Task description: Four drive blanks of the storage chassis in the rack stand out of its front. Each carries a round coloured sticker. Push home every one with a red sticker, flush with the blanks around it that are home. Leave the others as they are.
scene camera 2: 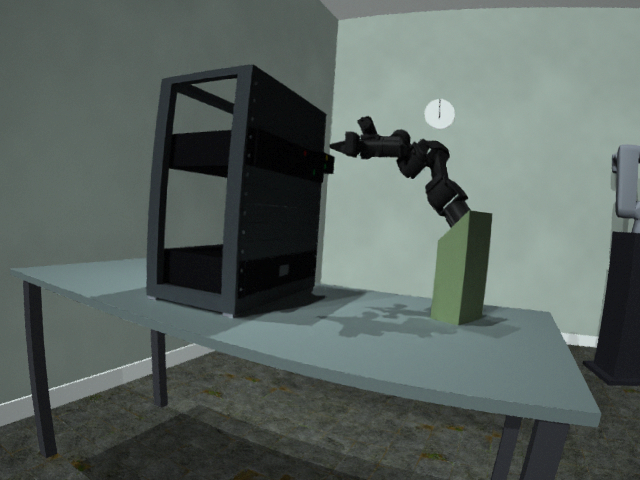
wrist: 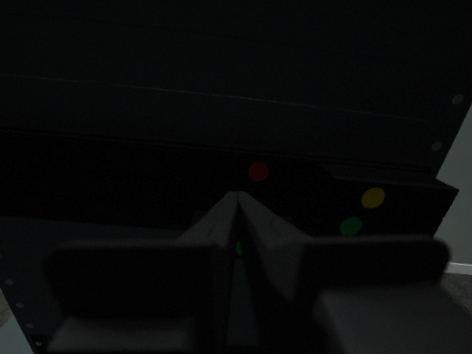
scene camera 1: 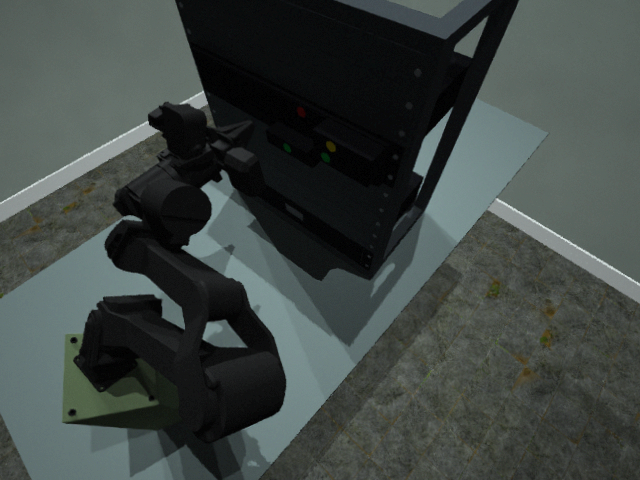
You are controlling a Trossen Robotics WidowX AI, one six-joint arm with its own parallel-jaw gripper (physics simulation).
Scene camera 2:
my gripper: 329, 146
rack: 269, 252
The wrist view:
rack: 93, 161
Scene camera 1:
my gripper: 252, 123
rack: 391, 78
